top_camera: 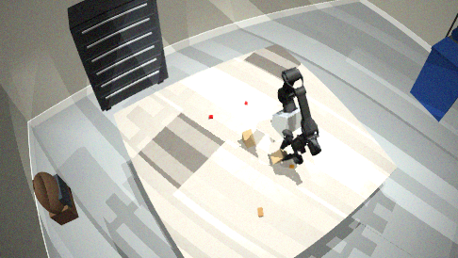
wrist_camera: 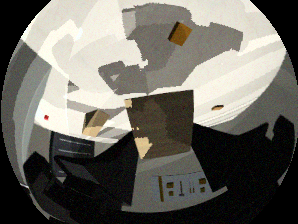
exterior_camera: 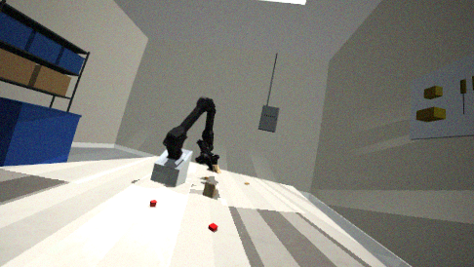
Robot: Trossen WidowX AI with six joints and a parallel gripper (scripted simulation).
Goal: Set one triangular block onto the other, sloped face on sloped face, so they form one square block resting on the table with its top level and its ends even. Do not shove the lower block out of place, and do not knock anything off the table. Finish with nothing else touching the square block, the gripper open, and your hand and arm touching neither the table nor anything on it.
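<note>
Now: gripper tip 5 cm past the small yellow piece, 5 cm to the right of it and 8 cm above it. From my gripper tip the other things lie so: tan triangular block: 1 cm above.
</note>
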